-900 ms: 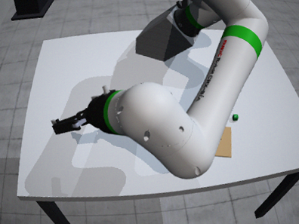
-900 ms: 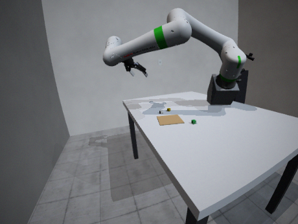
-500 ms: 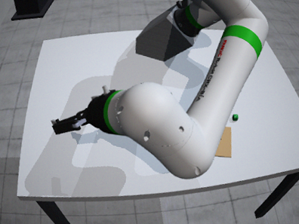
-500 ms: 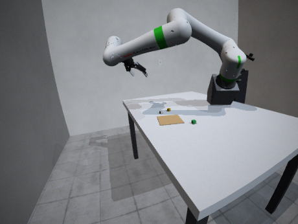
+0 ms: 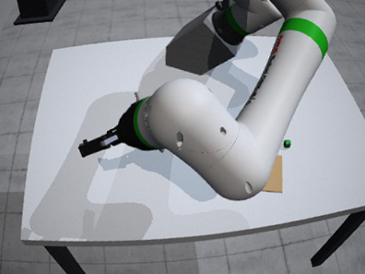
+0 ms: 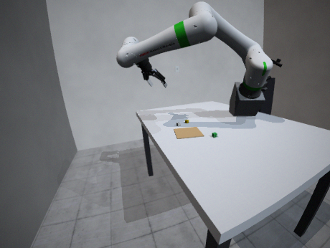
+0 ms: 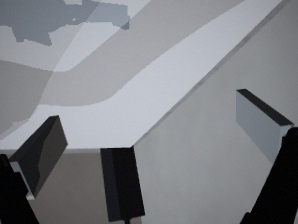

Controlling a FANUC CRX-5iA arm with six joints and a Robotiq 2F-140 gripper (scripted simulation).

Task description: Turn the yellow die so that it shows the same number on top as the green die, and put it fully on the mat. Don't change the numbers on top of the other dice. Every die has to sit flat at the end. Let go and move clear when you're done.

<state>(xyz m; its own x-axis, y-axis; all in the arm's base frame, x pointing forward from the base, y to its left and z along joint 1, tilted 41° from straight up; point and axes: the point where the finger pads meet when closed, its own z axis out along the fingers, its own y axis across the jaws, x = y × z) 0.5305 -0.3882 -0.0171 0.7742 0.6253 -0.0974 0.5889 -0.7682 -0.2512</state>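
Now: hand 260 mm to the right of the yellow die, 240 mm above it and 140 mm past it. The rest, counted from my hand: white die 290 mm to the left, 240 mm below, 70 mm behind; then green die 520 mm to the left, 240 mm below, 200 mm behind; then tan mat 420 mm to the left, 250 mm below, 90 mm behind.
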